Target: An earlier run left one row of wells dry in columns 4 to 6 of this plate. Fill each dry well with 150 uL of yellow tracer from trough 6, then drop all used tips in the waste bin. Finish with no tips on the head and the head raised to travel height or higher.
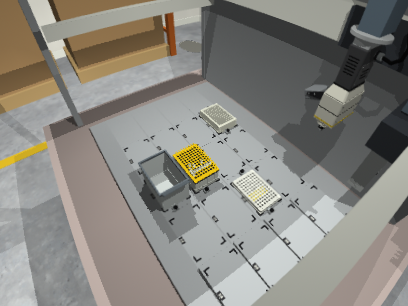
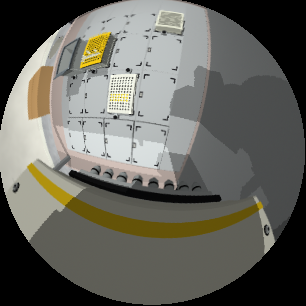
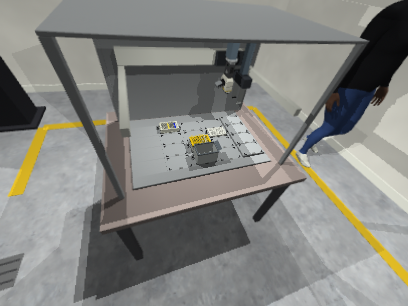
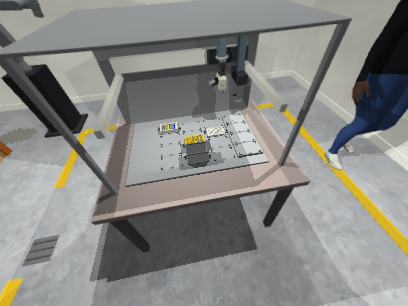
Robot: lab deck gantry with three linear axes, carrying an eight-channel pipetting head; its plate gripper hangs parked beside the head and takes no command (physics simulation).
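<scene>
The pipetting head (image 1: 340,104) (image 3: 227,84) (image 4: 221,82) hangs high above the deck's right rear; its row of short nozzles (image 2: 137,181) shows no tips. The parked plate gripper (image 3: 243,81) (image 4: 240,76) is a dark block beside it, fingers not distinguishable. The white well plate (image 1: 256,191) (image 2: 121,94) (image 3: 216,131) (image 4: 215,131) has a yellow patch of wells; single dry wells are too small to tell. The trough block (image 1: 218,116) (image 2: 170,21) (image 3: 169,126) (image 4: 169,128) stands apart; trough 6 is not distinguishable. The grey waste bin (image 1: 172,200) (image 3: 206,156) stands beside the tip rack.
The yellow tip rack (image 1: 196,159) (image 2: 97,49) (image 3: 200,140) (image 4: 194,139) has some empty positions and stands between the bin and the plate. Grey frame posts (image 3: 80,115) (image 4: 315,95) stand at the table's corners. A person (image 3: 345,90) (image 4: 377,95) stands outside on the right.
</scene>
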